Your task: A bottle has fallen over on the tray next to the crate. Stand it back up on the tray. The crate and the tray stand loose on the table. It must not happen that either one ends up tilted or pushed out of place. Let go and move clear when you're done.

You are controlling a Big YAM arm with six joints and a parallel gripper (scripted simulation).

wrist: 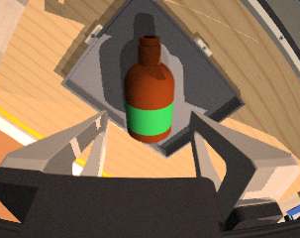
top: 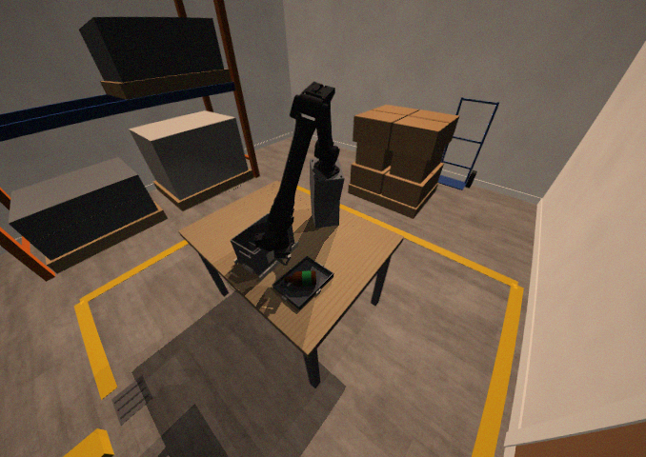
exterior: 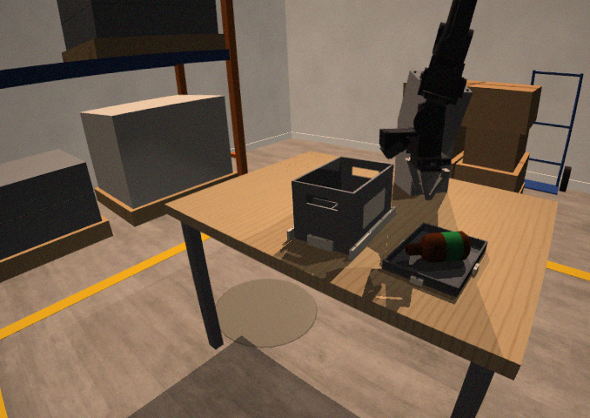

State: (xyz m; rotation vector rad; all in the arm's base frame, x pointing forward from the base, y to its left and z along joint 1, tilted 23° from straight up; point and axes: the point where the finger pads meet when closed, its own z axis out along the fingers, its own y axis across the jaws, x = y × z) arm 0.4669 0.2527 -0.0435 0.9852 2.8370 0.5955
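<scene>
Now: hand 150 mm above the brown bottle, 40 mm past it and 30 mm to the right of it. Also, from my hand: tray 180 mm below, 60 mm behind, 30 mm to the left; then dark crate 260 mm to the right, 110 mm below, 10 mm behind.
</scene>
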